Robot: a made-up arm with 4 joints. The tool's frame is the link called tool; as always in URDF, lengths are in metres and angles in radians. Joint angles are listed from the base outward.
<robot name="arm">
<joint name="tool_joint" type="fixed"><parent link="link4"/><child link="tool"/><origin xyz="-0.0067 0.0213 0.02" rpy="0 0 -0.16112"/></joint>
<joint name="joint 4" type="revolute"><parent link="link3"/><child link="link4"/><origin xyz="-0.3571 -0.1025 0.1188" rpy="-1.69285 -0.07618 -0.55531"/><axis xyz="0 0 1"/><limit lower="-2.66" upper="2.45"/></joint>
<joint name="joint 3" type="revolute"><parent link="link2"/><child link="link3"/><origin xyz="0.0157 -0.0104 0.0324" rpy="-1.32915 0.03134 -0.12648"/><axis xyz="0 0 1"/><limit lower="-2.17" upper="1.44"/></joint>
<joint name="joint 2" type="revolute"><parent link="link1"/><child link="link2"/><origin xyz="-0.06 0.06 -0.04" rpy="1.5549 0.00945 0.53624"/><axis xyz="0 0 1"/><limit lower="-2.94" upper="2.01"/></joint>
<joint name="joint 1" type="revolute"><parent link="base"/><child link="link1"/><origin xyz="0.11 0.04 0.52" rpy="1.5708 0 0"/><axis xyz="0 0 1"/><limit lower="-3.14" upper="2.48"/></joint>
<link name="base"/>
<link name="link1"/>
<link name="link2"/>
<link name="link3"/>
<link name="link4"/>
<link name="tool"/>
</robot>
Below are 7 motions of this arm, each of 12 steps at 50 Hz.
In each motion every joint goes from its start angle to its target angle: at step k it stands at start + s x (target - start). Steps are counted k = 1, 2, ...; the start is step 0. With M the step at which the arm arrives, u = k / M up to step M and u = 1 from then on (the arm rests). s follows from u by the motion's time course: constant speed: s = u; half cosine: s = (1 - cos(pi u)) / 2; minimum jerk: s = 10 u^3 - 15 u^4 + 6 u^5.
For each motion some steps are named. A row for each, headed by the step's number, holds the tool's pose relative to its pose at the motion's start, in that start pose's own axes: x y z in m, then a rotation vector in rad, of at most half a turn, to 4 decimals.
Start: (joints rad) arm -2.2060 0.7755 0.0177 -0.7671
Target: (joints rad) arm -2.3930 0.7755 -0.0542 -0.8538
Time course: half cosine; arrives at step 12
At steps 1, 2, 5, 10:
1: -0.0005 -0.0008 0.0011 -0.0040 0.0009 -0.0024
2: -0.0018 -0.0033 0.0042 -0.0157 0.0036 -0.0096
5: -0.0100 -0.0173 0.0240 -0.0872 0.0192 -0.0533
10: -0.0255 -0.0389 0.0633 -0.2201 0.0445 -0.1354

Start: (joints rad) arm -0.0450 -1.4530 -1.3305 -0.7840
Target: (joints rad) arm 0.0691 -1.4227 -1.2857 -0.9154
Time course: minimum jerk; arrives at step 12
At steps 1, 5, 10, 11, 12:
1: -0.0002 0.0002 -0.0001 0.0003 0.0002 -0.0012
5: -0.0111 0.0111 -0.0035 0.0222 0.0122 -0.0823
10: -0.0295 0.0320 -0.0091 0.0603 0.0346 -0.2299
11: -0.0304 0.0331 -0.0094 0.0621 0.0357 -0.2372
12: -0.0305 0.0333 -0.0094 0.0624 0.0359 -0.2384

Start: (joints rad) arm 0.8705 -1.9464 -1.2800 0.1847
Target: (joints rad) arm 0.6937 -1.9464 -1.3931 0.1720
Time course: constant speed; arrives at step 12
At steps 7, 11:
7: 0.0032 -0.0343 0.0005 -0.0379 0.0044 0.0764
11: 0.0063 -0.0540 0.0016 -0.0620 0.0066 0.1189

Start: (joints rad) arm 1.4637 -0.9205 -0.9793 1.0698
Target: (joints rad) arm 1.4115 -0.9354 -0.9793 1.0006
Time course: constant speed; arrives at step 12
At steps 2, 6, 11, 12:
2: -0.0022 -0.0013 0.0013 0.0020 0.0033 -0.0033
6: -0.0067 -0.0041 0.0038 0.0059 0.0101 -0.0100
11: -0.0121 -0.0077 0.0069 0.0104 0.0185 -0.0182
12: -0.0132 -0.0084 0.0075 0.0113 0.0202 -0.0198

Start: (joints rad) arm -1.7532 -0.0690 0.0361 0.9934
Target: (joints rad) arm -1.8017 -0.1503 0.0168 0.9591
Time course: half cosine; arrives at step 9
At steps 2, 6, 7, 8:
2: -0.0031 -0.0011 0.0027 0.0041 0.0084 0.0047
6: -0.0193 -0.0076 0.0177 0.0260 0.0536 0.0308
7: -0.0225 -0.0092 0.0209 0.0305 0.0630 0.0364
8: -0.0246 -0.0102 0.0230 0.0334 0.0692 0.0400

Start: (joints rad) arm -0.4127 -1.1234 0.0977 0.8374
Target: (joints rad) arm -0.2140 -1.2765 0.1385 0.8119
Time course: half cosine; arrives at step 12
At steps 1, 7, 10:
1: -0.0003 -0.0012 -0.0001 -0.0040 0.0013 0.0005
7: -0.0126 -0.0431 -0.0002 -0.1468 0.0522 0.0204
10: -0.0189 -0.0635 0.0033 -0.2158 0.0801 0.0306

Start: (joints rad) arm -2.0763 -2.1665 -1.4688 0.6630
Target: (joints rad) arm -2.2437 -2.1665 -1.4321 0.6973
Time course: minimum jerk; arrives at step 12
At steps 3, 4, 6, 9, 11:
3: 0.0021 -0.0063 -0.0046 -0.0141 -0.0114 0.0120
4: 0.0044 -0.0127 -0.0092 -0.0286 -0.0231 0.0244
6: 0.0112 -0.0306 -0.0211 -0.0681 -0.0548 0.0583
9: 0.0217 -0.0554 -0.0358 -0.1223 -0.0978 0.1051
11: 0.0246 -0.0617 -0.0392 -0.1357 -0.1084 0.1167

